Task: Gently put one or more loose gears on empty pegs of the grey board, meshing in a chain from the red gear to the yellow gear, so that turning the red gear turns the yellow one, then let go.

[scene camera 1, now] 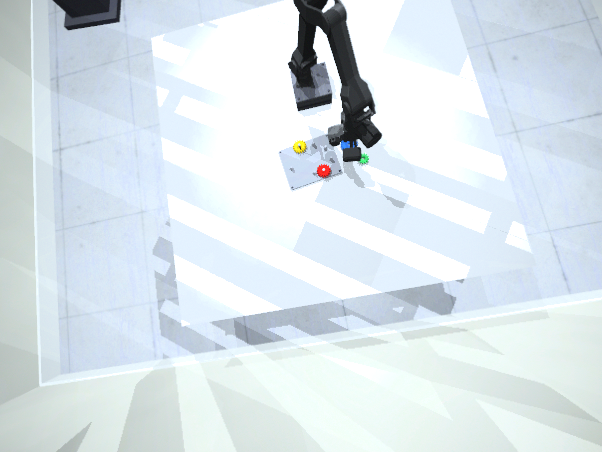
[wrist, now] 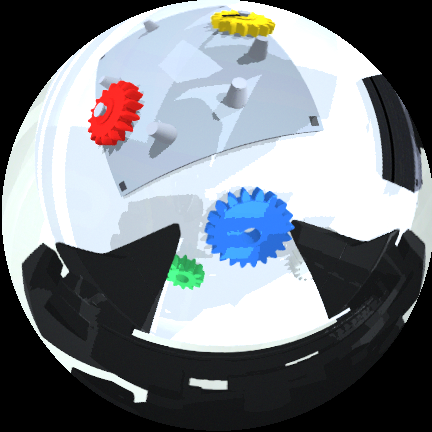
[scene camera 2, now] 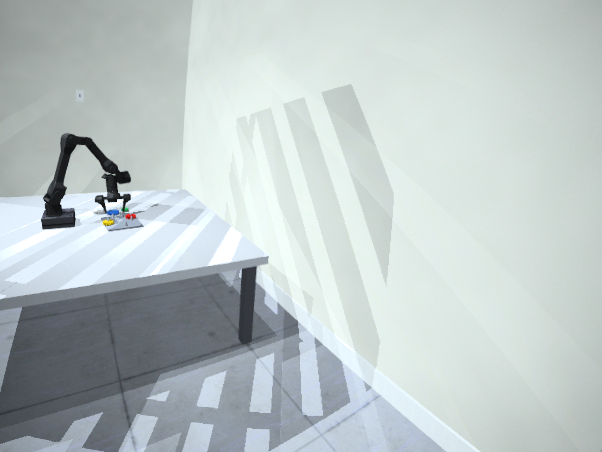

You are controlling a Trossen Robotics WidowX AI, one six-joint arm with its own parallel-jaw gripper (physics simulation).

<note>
My gripper [scene camera 1: 348,147] is open and holds nothing. Also in view: a blue gear [wrist: 268,215]. The table carries a green gear [wrist: 185,272]. Further things: a grey board [scene camera 1: 304,164], a red gear [wrist: 120,99] and a yellow gear [wrist: 244,25].
My gripper shows as well in the wrist view [wrist: 236,227]. The grey board shows as well in the wrist view [wrist: 183,68].
</note>
